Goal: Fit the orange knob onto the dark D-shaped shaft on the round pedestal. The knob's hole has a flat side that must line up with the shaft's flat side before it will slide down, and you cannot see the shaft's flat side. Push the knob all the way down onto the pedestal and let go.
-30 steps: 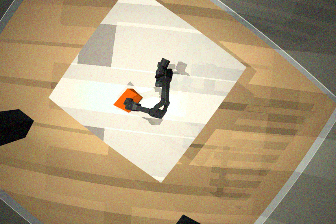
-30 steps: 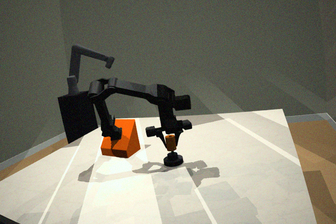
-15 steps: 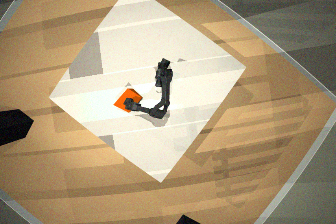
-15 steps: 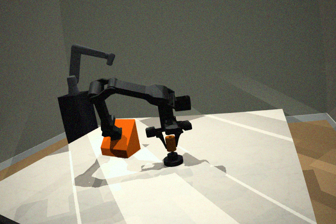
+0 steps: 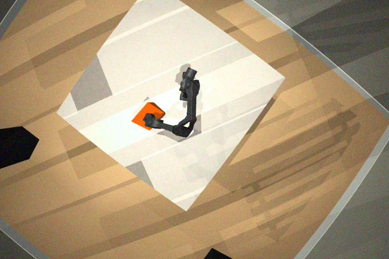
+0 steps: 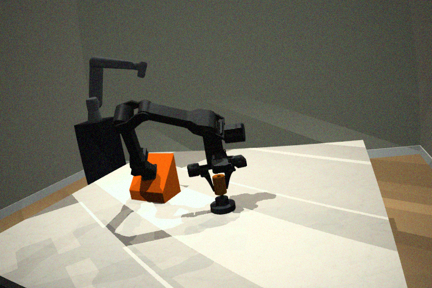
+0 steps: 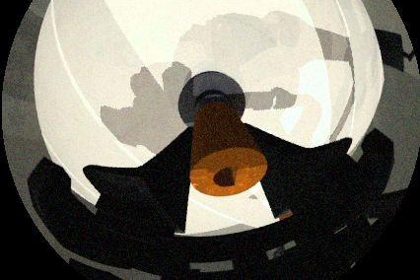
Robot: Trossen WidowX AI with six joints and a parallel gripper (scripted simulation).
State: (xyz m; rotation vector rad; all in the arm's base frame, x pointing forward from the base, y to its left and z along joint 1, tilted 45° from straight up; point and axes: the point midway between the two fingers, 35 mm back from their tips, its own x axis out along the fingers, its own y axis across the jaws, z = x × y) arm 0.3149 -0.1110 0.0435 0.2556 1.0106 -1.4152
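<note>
My gripper tip is now 20 mm below the orange knob. The rest, counted from my gripper tip: round dark pedestal 40 mm below.
</note>
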